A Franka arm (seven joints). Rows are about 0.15 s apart.
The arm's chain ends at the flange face. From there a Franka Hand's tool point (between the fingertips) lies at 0.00 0.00 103.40 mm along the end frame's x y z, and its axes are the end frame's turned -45 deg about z.
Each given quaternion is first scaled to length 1.
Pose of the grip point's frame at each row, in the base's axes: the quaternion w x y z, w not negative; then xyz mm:
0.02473, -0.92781, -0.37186, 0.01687, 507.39, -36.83, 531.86
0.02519, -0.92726, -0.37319, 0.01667, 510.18, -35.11, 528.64
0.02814, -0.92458, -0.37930, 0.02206, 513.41, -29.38, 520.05
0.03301, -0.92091, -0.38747, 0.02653, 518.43, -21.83, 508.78
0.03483, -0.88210, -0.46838, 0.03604, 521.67, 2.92, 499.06
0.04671, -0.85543, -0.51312, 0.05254, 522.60, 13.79, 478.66
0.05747, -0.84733, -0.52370, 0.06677, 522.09, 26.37, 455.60
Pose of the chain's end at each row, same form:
0.01639, -0.99949, 0.01150, 0.02505, 512.53, -40.28, 635.07
0.01689, -0.99949, 0.01006, 0.02504, 515.32, -38.65, 631.85
0.01756, -0.99935, 0.00339, 0.03115, 519.84, -33.03, 623.19
0.02034, -0.99909, -0.00556, 0.03714, 526.13, -25.99, 611.81
0.01839, -0.99420, -0.09516, 0.04663, 531.62, 0.06, 601.94
0.02305, -0.98668, -0.14670, 0.06642, 536.85, 11.10, 581.04
0.02754, -0.98325, -0.15958, 0.08368, 540.01, 23.53, 557.40

